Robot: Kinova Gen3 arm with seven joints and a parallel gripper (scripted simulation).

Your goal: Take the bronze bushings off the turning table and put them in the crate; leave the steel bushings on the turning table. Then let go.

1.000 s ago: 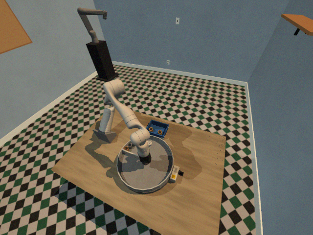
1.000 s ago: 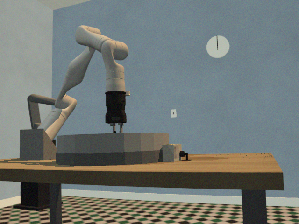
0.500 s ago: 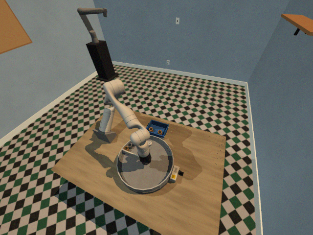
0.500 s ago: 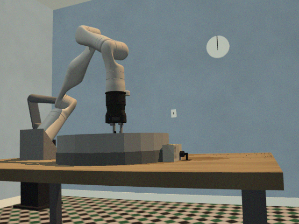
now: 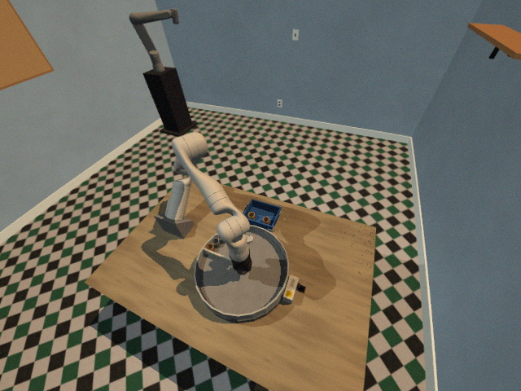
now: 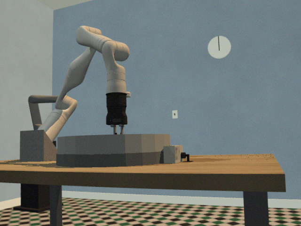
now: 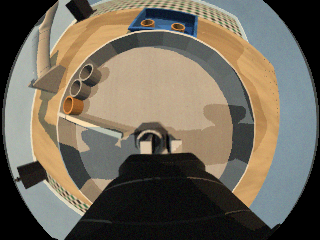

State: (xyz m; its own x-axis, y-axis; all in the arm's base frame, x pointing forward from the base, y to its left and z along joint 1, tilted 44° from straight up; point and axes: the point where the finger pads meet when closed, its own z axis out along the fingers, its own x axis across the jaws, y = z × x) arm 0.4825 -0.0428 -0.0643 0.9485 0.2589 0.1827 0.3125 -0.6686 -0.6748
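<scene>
My hand is 10 mm past the grey turning table and 40 mm above it. Also, from my hand: blue crate 80 mm behind, 330 mm to the left, 70 mm below.
</scene>
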